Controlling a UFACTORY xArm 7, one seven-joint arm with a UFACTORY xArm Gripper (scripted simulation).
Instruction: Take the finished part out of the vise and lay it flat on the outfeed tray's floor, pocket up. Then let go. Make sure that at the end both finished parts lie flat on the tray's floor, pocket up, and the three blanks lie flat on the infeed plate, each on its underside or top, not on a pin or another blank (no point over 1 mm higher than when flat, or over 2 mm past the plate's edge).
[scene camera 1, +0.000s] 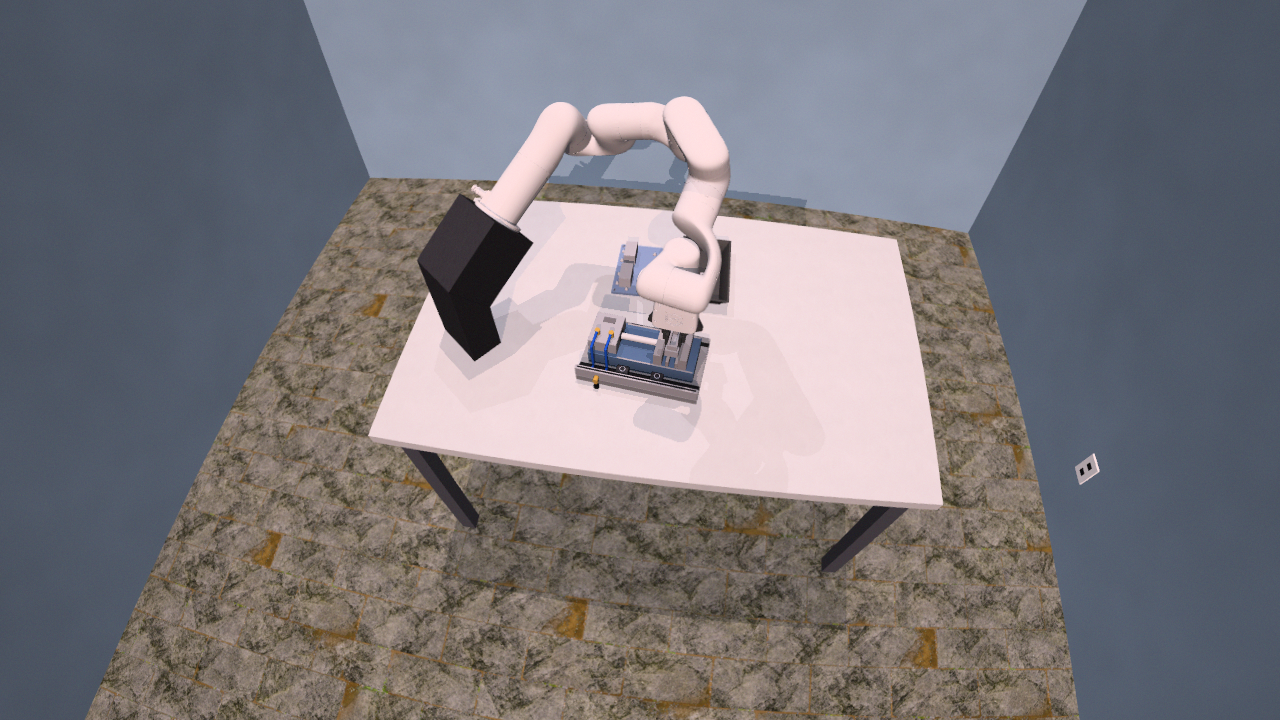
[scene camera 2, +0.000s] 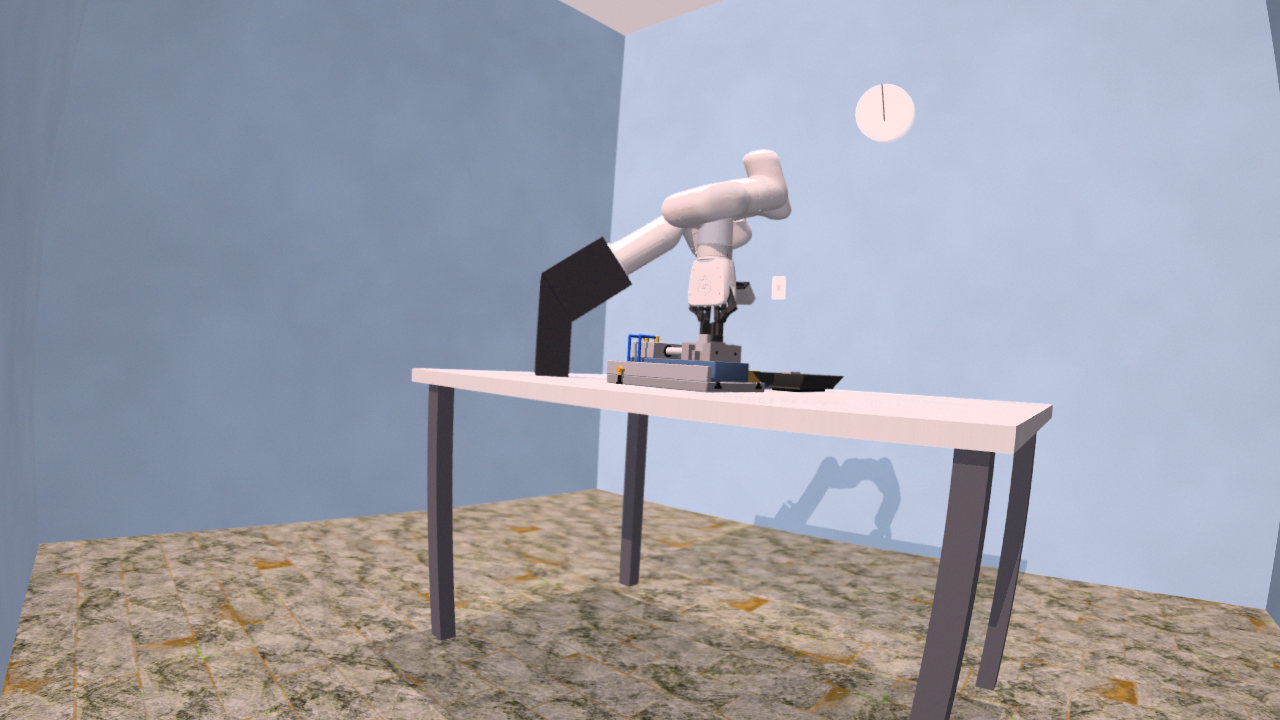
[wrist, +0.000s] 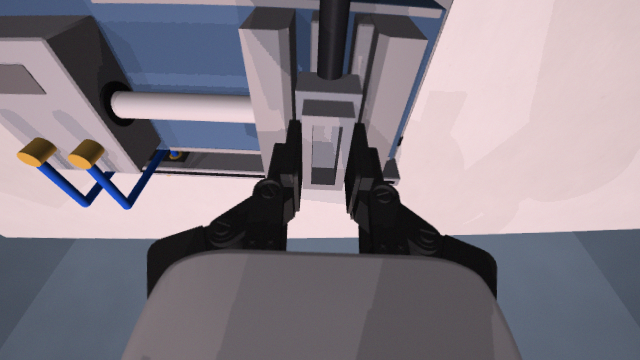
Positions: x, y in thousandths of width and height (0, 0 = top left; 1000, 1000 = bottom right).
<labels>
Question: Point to my gripper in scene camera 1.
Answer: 526, 474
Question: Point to my gripper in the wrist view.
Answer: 509, 396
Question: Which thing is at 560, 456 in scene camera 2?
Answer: My gripper.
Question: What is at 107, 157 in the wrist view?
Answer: A grey cylinder block.
</labels>
